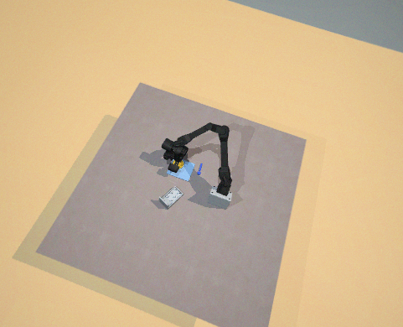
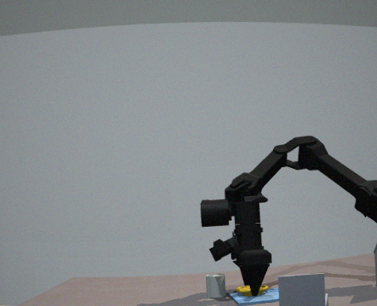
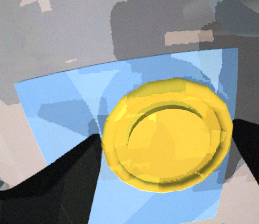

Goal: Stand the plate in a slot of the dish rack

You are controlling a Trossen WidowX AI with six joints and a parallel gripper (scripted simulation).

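The light blue mat lies 30 mm behind my gripper tip, 20 mm to the left of it and 10 mm below it. From my gripper tip the other things lie so: white cup: 80 mm ahead, 50 mm to the right, 20 mm above; blue spoon: 150 mm behind, 30 mm to the right, 10 mm below; yellow plate: 10 mm above.
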